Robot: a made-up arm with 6 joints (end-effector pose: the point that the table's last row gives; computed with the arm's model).
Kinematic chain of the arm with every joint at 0, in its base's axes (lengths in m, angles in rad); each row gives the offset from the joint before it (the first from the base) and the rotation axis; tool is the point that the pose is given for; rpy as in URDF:
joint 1: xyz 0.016 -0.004 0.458 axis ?
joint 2: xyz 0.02 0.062 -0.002 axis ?
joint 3: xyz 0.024 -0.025 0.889 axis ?
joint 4: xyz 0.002 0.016 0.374 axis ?
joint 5: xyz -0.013 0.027 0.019 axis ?
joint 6: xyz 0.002 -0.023 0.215 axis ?
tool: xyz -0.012 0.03 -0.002 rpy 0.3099 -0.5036 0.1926
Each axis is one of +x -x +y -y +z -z.
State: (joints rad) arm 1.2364 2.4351 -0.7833 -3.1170 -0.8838 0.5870
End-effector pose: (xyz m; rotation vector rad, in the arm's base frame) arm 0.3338 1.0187 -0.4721 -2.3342 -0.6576 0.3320
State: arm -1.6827 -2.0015 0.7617 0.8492 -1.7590 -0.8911
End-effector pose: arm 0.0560 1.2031 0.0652 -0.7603 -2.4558 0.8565
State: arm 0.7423 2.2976 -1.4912 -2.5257 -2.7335 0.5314
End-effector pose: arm 0.5959 0.6331 -0.0785 -2.5245 -0.5206 1.5443
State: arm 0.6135 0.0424 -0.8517 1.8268 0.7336 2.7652
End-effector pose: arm -0.3525 -0.0346 1.7198 0.4599 -1.7460 -0.9900
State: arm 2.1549 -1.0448 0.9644 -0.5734 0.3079 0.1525
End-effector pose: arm 0.3714 -0.6491 1.5256 0.5696 0.2153 1.8984
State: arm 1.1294 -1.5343 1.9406 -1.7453 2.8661 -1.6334
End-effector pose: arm -0.3528 -0.6972 0.6716 -1.2062 2.3231 -0.7462
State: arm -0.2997 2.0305 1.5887 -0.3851 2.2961 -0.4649
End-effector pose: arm 0.5609 -0.1381 -0.1121 0.4529 -0.9102 -0.1797
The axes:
joint 1: +z
joint 2: +y
joint 3: +y
joint 4: +z
joint 5: +y
joint 6: +z

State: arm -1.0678 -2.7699 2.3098 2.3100 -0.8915 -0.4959
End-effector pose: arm -0.3025 0.3658 0.1539 0.7085 -0.9552 1.1881
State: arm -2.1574 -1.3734 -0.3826 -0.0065 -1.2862 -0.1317
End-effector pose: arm 0.7807 0.9845 0.3584 -2.6856 -1.2329 0.7469
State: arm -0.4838 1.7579 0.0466 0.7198 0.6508 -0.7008
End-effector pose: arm 1.3412 -0.5174 0.0668 0.6923 1.7541 -0.1297
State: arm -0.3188 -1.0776 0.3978 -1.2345 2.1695 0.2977
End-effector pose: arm -0.8374 0.1714 1.1766 1.9153 0.2100 -0.5552
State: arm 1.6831 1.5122 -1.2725 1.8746 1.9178 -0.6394
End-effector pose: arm -0.3012 0.8645 0.8067 1.7866 0.3658 -2.4119
